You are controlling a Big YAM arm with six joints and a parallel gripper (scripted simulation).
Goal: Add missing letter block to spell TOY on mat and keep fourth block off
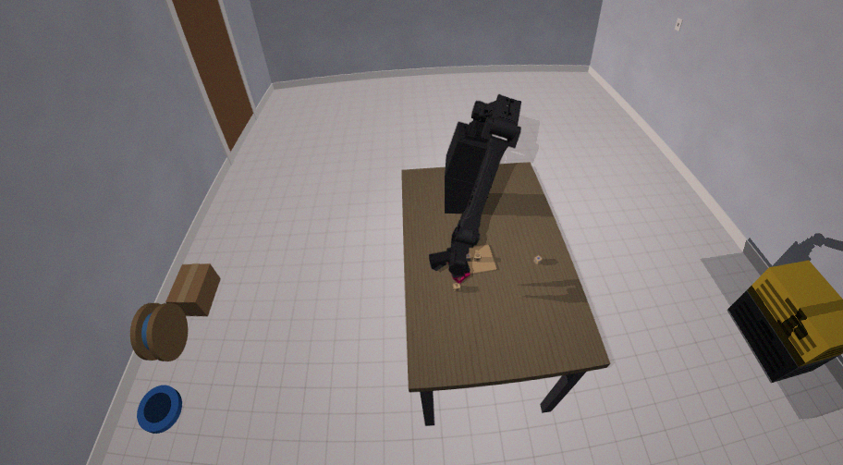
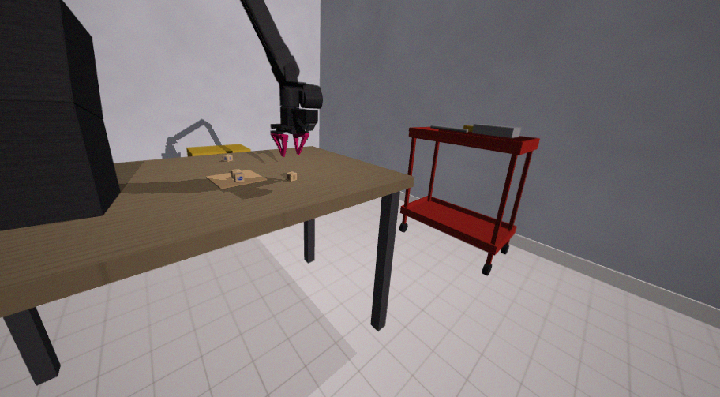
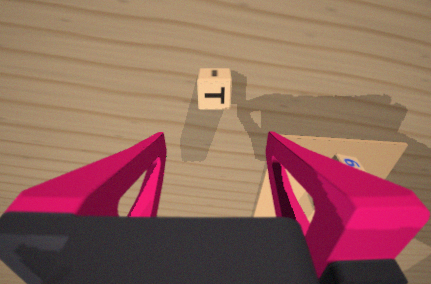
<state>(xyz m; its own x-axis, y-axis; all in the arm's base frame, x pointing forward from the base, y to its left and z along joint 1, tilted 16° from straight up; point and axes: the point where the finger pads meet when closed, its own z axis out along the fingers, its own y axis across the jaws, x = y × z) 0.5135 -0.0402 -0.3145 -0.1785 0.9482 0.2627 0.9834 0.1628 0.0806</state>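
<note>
The light wooden block lies 8 cm below my hand. Round my hand: tan mat (14 cm behind, 10 cm to the left, 9 cm below).
</note>
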